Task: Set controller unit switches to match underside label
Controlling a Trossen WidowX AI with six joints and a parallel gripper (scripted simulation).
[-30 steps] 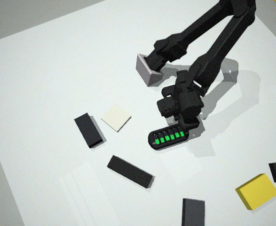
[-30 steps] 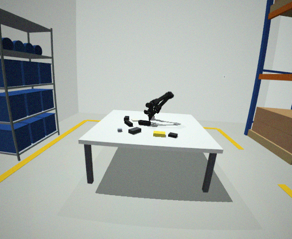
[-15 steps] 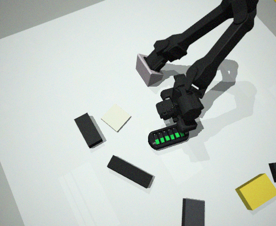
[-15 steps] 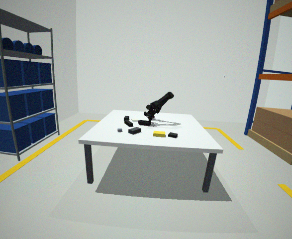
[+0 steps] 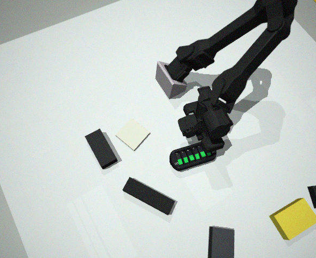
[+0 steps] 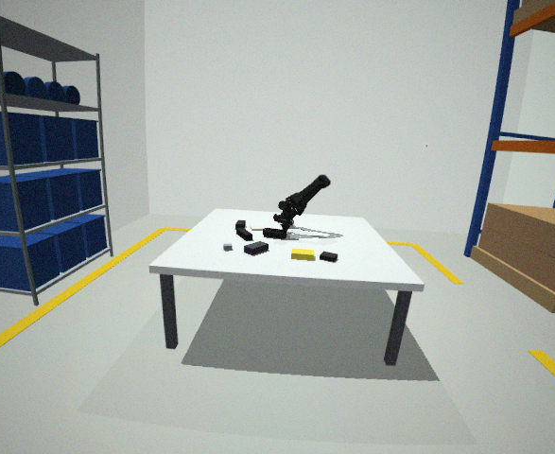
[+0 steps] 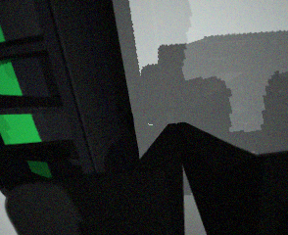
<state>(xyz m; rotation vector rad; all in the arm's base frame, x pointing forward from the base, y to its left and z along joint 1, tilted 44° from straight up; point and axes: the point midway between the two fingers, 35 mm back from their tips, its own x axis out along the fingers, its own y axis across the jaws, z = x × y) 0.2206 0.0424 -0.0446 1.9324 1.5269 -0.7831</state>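
The long dark block is 240 mm to the right of my gripper tip, 100 mm ahead of it and 10 mm above it. From my gripper tip the other things lie so: yellow block: 350 mm ahead, 150 mm to the left, 10 mm above; then cream tile: 200 mm to the right, 110 mm behind.
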